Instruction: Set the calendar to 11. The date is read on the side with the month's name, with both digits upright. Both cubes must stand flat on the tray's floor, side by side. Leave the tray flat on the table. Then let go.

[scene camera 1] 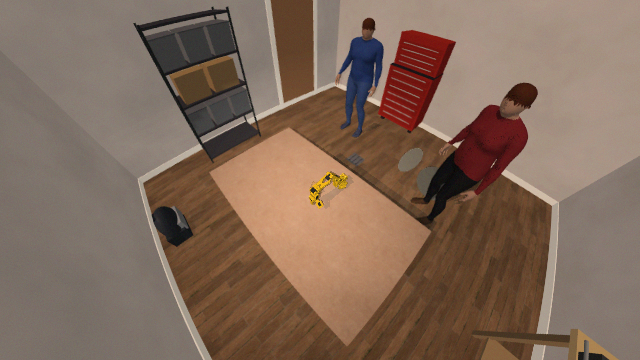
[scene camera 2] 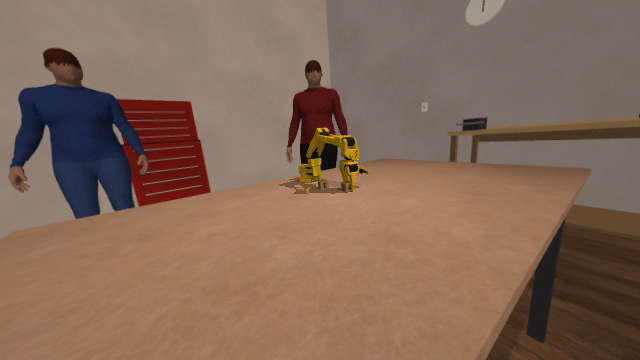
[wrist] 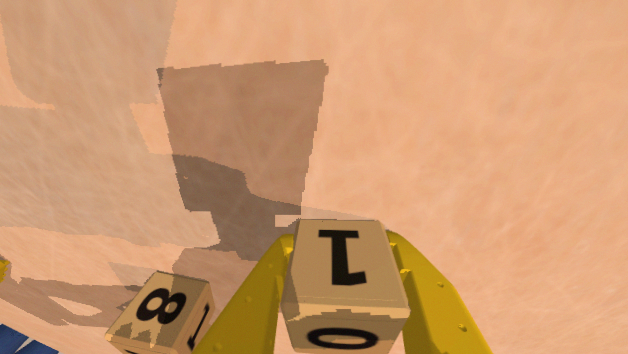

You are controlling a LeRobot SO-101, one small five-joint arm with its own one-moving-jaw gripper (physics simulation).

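Observation:
My gripper (wrist: 340, 242) (scene camera 2: 350, 189) (scene camera 1: 318, 204) is shut on a wooden cube (wrist: 345, 295) (scene camera 2: 344, 187), its jaws pressing on two opposite sides. In the wrist view this cube's upper face shows a 1, upside down as seen there, and its near face shows a 0. In scene camera 2 it is low at the table. A second cube (wrist: 161, 312) (scene camera 2: 323, 185) stands apart, to the left in both views; its top shows an 8 lying sideways, and a side shows a 1. A low wooden piece (scene camera 2: 302, 190) lies left of it, too small to identify as the tray. The month's name is not readable.
The yellow arm (scene camera 1: 322, 184) (scene camera 2: 325, 137) stands on the large table (scene camera 1: 320, 260) (scene camera 2: 300, 270). The second cube is close beside the left jaw. Two people (scene camera 1: 362, 65) (scene camera 1: 492, 140) stand beyond the table, near a red tool chest (scene camera 1: 412, 85).

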